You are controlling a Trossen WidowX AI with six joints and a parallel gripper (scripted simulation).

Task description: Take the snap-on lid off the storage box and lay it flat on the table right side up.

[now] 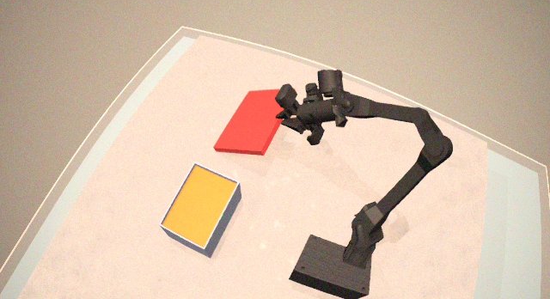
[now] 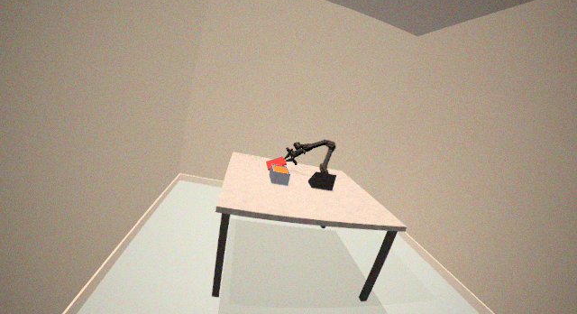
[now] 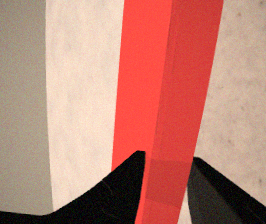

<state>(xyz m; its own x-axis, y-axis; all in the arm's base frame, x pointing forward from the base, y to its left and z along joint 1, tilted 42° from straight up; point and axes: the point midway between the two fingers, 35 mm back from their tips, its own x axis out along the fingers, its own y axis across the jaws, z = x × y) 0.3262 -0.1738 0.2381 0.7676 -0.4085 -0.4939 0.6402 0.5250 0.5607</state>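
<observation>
The red lid is 7 cm ahead of my gripper tip and 3 cm below it. Also, from my gripper tip: storage box: 7 cm ahead, 33 cm to the left, 4 cm below.
</observation>
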